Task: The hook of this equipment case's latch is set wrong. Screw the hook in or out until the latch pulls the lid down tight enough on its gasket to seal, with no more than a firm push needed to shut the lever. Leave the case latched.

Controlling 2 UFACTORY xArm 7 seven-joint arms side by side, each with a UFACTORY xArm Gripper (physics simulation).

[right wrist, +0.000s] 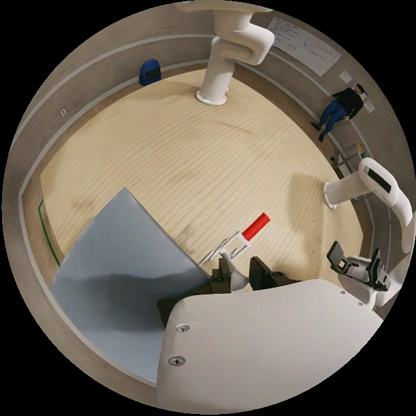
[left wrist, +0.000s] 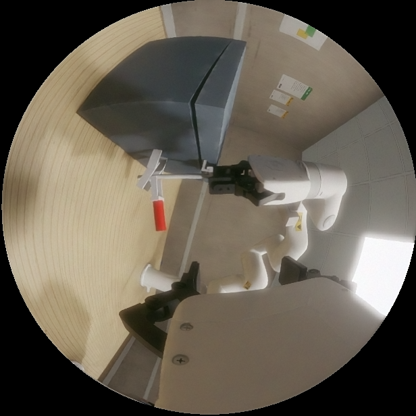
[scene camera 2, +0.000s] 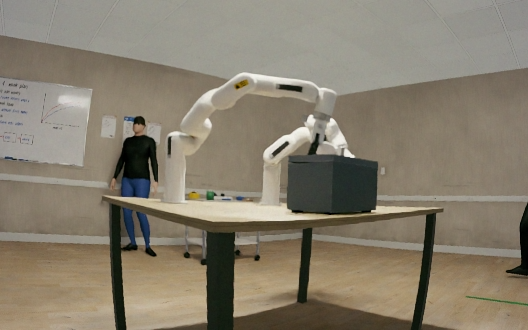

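Pixels of known places: left gripper, fingertip midpoint: [scene camera 2: 309, 149]; left arm's base at its link origin: [scene camera 2: 270, 204]; right arm's base at its link origin: [scene camera 2: 174, 202].
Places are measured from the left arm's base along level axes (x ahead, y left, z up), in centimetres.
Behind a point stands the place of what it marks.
Note:
A dark grey equipment case [scene camera 2: 332, 185] @(x 81.9, y -34.3, z 10.0 cm) [left wrist: 145, 85] [right wrist: 125, 240] stands on the table with its lid [left wrist: 217, 85] down; a dark seam shows between lid and body. The latch's red lever handle [left wrist: 159, 216] [right wrist: 256, 227] sticks out away from the case, so the lever is open. The latch's hook [left wrist: 206, 166] [right wrist: 237, 280] stands upright on its rod near the lid edge. My right gripper [right wrist: 236, 269] comes from above and is shut on the hook's head, turned at a slant to the case. My left gripper [right wrist: 351, 252] is open and empty, apart from the latch.
The right arm [scene camera 2: 275, 85] @(x 54.3, y -39.3, z 49.4 cm) arches over the table [scene camera 2: 215, 214] @(x 76.0, y -74.1, z 0.0 cm) to the case. The left arm's base [scene camera 2: 271, 185] @(x 3.8, y -2.7, z 10.9 cm) stands behind the case in the scene view. A cart with small coloured things stands behind the table. A person [scene camera 2: 140, 160] stands near the whiteboard [scene camera 2: 45, 125].

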